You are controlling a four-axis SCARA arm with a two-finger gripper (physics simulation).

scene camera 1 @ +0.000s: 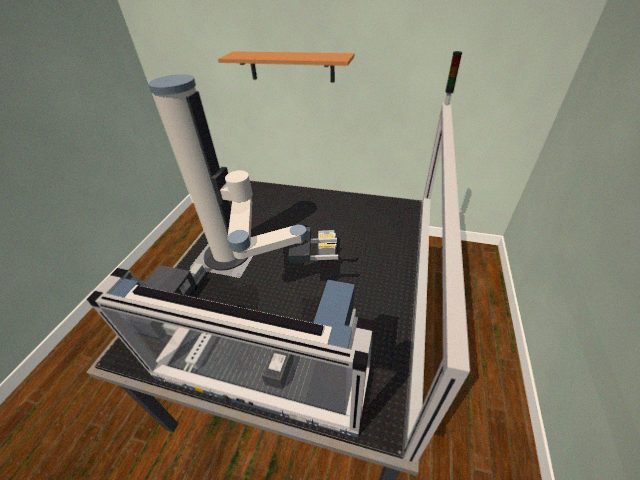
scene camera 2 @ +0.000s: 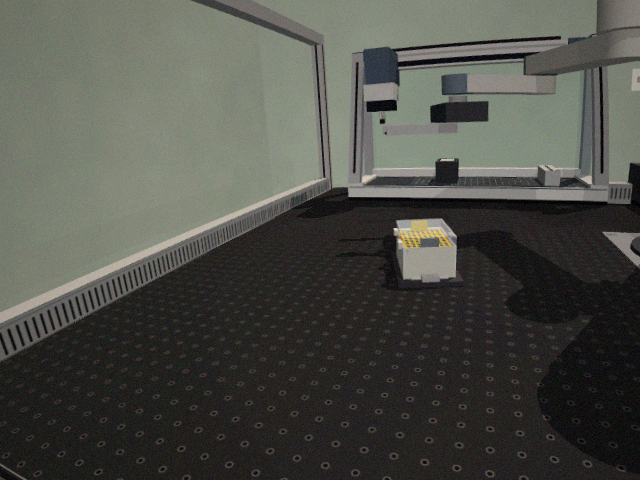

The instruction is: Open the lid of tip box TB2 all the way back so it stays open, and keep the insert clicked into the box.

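Pixels of known places: gripper, fingertip midpoint: [scene camera 1: 337,248] [scene camera 2: 384,130]; arm's base, link origin: [scene camera 1: 228,255].
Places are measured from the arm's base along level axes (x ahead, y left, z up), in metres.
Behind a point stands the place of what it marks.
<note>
A white tip box [scene camera 1: 326,251] @[y 0.102, x 0.534, z 0.047 m] [scene camera 2: 426,263] @[y 0.220, x 0.509, z 0.047 m] with a yellow perforated insert [scene camera 1: 326,236] @[y 0.192, x 0.511, z 0.070 m] [scene camera 2: 421,238] @[y 0.217, x 0.518, z 0.087 m] stands upright on a dark base plate [scene camera 2: 454,282] @[y 0.225, x 0.464, z 0.019 m]. Its clear lid [scene camera 2: 451,233] @[y 0.192, x 0.473, z 0.090 m] appears shut over the insert, which sits level inside the box. No TB2 label is readable. My gripper [scene camera 1: 336,249] @[y -0.071, x 0.635, z 0.250 m] [scene camera 2: 386,130] @[y -0.071, x 0.635, z 0.250 m] is high above the box, as scene camera 2 shows. In scene camera 1 its two long pale fingers stand apart over the box, with nothing held between them. In scene camera 2 the fingers overlap, hiding the gap.
A framed machine [scene camera 1: 222,310] @[y -0.651, x 0.458, z 0.521 m] [scene camera 2: 478,192] @[y -0.450, x 0.426, z 0.044 m] with a blue head [scene camera 1: 336,302] @[y -0.539, x 0.742, z 0.501 m] [scene camera 2: 381,66] @[y -0.465, x 0.723, z 0.442 m] stands beyond the box in scene camera 2. It holds a dark block [scene camera 1: 275,373] [scene camera 2: 447,170] @[y -0.515, x 0.526, z 0.104 m] and a white rack [scene camera 1: 198,348] [scene camera 2: 549,175] @[y -0.485, x 0.215, z 0.094 m]. A tall guard frame [scene camera 1: 452,248] @[y -0.384, x 1.021, z 0.620 m] [scene camera 2: 318,103] @[y -0.686, x 1.029, z 0.355 m] runs along one table side.
</note>
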